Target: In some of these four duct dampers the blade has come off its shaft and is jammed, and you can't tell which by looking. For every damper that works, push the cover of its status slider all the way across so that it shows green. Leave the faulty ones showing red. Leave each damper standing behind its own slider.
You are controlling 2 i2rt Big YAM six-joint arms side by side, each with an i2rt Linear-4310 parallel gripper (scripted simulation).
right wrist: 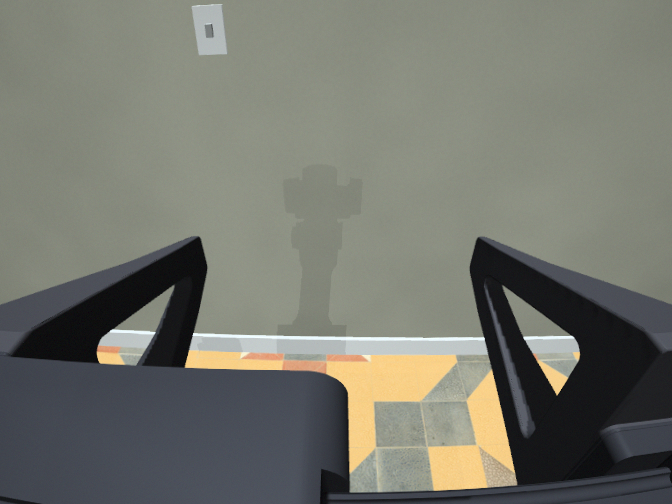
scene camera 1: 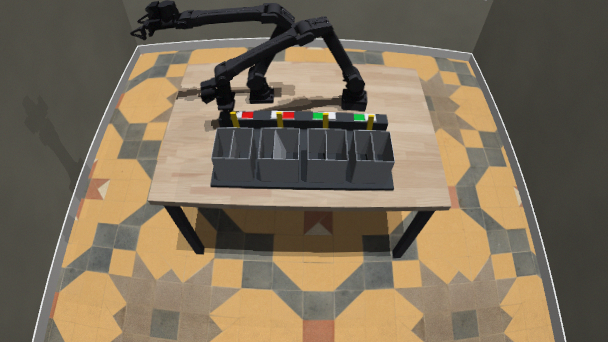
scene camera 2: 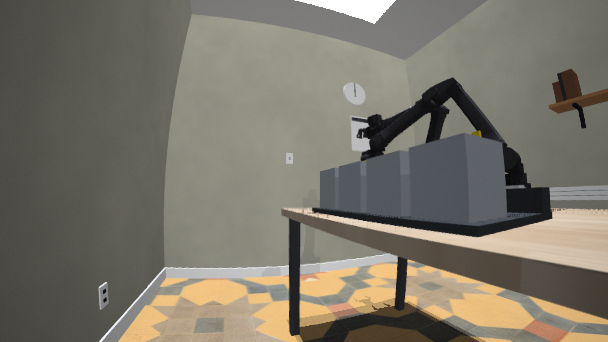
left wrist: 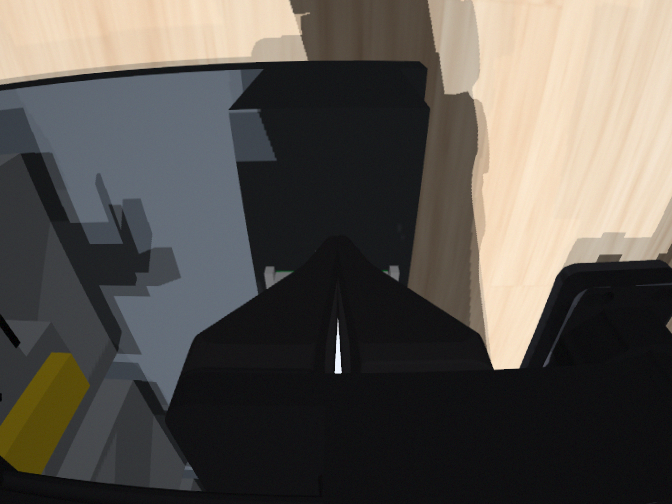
Scene:
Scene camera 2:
damper: 461,178
damper: 329,179
damper: 387,176

